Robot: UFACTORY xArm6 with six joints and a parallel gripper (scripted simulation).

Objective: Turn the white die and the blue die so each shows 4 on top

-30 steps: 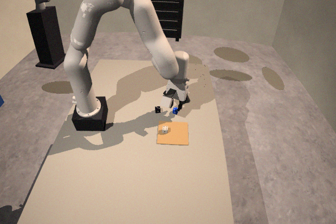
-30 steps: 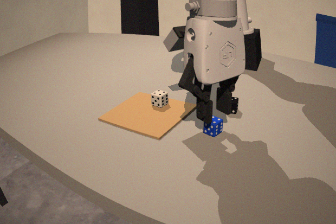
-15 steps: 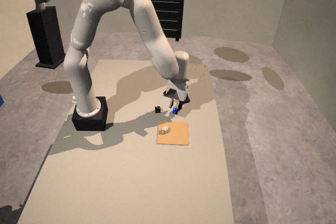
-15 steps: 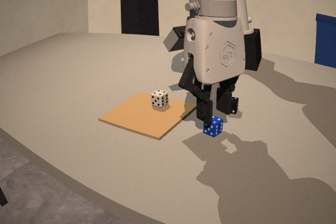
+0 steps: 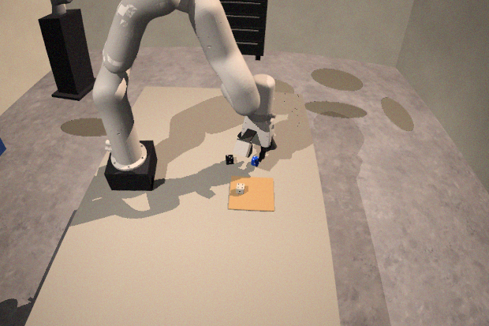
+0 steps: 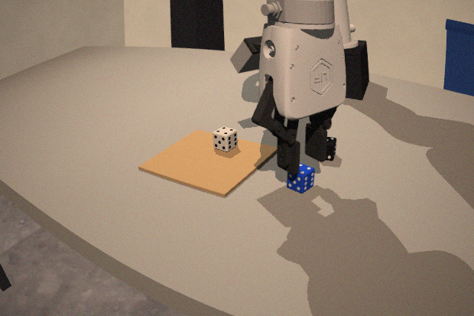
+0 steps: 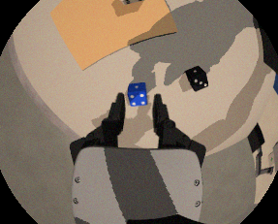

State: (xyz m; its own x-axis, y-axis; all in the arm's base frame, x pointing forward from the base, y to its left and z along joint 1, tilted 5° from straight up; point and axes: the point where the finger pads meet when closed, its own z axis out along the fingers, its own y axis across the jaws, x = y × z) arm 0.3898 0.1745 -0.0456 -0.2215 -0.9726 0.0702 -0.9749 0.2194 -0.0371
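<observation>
The blue die lies 4 cm below my hand. From my hand the other things lie so: white die: 14 cm to the right, 3 cm below, 2 cm behind; orange mat: 14 cm to the right, 5 cm below, 2 cm ahead; black die: 9 cm behind, 4 cm below, 2 cm to the right.
</observation>
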